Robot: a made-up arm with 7 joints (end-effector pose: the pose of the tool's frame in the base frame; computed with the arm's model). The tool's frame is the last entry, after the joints. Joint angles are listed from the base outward.
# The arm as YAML. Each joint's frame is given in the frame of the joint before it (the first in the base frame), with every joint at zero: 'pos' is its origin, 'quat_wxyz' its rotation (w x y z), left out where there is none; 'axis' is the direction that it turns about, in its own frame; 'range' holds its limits. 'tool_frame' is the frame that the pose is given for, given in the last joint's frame.
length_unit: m
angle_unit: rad
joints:
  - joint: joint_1
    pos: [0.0, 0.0, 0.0]
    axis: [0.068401, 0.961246, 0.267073]
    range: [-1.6, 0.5]
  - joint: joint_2
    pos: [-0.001, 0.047, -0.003]
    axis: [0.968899, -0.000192, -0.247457]
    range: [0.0, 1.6]
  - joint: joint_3
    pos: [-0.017, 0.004, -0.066]
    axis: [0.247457, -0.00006, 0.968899]
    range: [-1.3, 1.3]
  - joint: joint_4
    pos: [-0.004, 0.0, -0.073]
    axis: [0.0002, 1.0, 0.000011]
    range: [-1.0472, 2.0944]
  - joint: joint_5
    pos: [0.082, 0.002, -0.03]
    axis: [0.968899, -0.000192, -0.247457]
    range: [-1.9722, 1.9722]
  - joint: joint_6
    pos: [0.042, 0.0, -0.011]
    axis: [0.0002, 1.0, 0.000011]
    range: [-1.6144, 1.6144]
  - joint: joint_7
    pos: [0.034, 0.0, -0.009]
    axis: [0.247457, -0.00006, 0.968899]
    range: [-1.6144, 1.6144]
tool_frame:
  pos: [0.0, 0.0, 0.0]
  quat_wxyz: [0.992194, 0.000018, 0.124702, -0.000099]
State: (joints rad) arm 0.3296 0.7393 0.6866 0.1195 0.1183 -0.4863 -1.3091
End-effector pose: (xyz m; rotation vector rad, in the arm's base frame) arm 0.0738 0.2453 -0.0960 0.8703 0.6796 -0.8863
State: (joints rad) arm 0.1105 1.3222 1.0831 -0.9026 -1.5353 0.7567 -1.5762
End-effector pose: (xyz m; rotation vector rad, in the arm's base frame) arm 0.0975 0.0964 0.0552 0.3724 0.3293 -2.0716
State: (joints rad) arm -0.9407 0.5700 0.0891 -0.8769 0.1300 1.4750 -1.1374
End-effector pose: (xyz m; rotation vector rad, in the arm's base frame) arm 0.1526 0.0636 0.0484 0.4814 0.0985 -0.8259
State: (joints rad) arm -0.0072 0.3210 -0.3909 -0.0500 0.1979 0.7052 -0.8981
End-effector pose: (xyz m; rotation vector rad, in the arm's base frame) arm 0.1146 0.0455 -0.2097 0.1641 1.1193 -1.0889
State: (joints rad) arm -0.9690 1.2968 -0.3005 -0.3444 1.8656 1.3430 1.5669
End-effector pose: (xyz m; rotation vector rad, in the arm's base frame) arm 0.1633 0.0926 0.0743 -0.5082 1.5065 -1.6276
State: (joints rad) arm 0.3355 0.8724 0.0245 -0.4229 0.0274 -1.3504 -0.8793
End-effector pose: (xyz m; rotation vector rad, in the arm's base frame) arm 0.0809 0.1092 -0.0962 0.9820 -0.8604 -1.5716
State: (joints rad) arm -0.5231 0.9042 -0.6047 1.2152 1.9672 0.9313 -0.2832
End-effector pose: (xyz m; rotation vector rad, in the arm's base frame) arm 0.1527 0.2410 -0.1617 -2.6019 -1.0567 -0.2239
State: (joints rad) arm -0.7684 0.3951 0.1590 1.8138 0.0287 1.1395 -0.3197
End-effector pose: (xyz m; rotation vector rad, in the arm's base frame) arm 0.0959 0.1382 -0.2488 -0.3585 2.3281 0.2494
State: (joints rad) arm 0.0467 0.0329 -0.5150 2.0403 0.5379 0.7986 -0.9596
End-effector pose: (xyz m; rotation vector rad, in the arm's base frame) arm -0.1409 0.1130 -0.2341 0.0989 -2.8055 0.5584
